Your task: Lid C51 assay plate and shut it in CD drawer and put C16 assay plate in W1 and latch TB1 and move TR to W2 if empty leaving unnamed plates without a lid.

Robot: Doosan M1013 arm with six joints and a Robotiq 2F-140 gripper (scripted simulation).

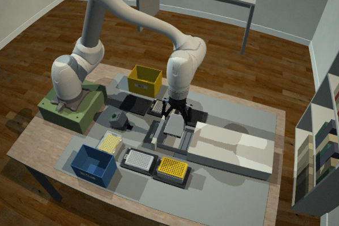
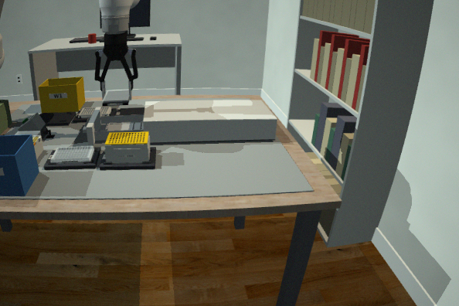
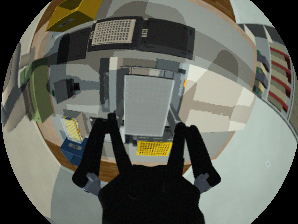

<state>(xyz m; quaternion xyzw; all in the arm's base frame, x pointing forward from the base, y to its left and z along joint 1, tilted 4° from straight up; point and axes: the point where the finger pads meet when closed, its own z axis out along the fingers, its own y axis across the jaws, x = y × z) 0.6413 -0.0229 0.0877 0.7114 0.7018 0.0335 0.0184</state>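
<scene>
My gripper is now 4 cm short of the cooler drawer and 13 cm above it. Also, from my hand: cooler CD 17 cm ahead, 12 cm below; then black plate 2 cm below; then grey plate lid 1 cm below.
</scene>
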